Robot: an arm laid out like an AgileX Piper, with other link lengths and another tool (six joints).
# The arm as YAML. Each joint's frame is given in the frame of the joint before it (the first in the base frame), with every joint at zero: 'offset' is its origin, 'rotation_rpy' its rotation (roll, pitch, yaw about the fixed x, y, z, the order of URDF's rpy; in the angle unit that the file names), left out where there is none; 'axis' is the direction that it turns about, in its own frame. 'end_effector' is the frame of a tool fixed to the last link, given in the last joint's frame.
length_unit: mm
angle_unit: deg
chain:
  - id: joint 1
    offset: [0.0, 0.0, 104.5]
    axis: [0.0, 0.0, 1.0]
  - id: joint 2
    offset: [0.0, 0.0, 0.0]
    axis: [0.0, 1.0, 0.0]
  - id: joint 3
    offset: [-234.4, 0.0, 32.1]
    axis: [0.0, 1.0, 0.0]
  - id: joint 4
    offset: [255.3, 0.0, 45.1]
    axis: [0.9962, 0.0, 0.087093]
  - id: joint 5
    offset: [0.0, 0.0, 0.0]
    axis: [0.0, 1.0, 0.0]
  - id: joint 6
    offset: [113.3, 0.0, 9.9]
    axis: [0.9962, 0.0, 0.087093]
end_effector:
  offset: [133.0, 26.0, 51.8]
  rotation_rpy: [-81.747, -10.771, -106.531]
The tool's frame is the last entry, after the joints.
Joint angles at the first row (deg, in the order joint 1, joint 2, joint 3, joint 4, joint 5, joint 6):
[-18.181 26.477 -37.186 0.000 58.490 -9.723]
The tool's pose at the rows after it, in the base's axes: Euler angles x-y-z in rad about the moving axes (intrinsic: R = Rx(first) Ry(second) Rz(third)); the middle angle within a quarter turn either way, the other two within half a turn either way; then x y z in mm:
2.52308 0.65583 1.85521 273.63 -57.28 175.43
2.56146 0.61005 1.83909 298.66 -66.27 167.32
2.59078 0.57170 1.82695 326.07 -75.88 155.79
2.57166 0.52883 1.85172 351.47 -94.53 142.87
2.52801 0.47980 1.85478 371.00 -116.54 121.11
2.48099 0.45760 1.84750 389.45 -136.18 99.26
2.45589 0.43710 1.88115 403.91 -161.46 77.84
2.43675 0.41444 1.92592 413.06 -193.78 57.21
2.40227 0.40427 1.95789 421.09 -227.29 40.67
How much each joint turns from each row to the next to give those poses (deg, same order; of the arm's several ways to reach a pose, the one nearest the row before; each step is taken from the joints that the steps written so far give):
[-0.002 9.696 -3.628 0.002 -1.758 2.286]
[0.003 9.512 -4.006 -0.003 -2.533 1.157]
[-0.001 9.503 -4.057 0.001 -2.986 0.881]
[0.000 8.508 -3.600 -2.741 -3.595 3.245]
[0.001 7.813 -2.281 -5.160 -3.935 3.520]
[-0.328 7.012 -1.486 -5.112 -4.999 2.806]
[-2.500 6.600 -1.396 -2.212 -5.447 1.963]
[-3.963 6.478 -1.967 -0.579 -5.148 0.192]
[-3.691 6.208 -2.678 -1.694 -4.898 -0.001]

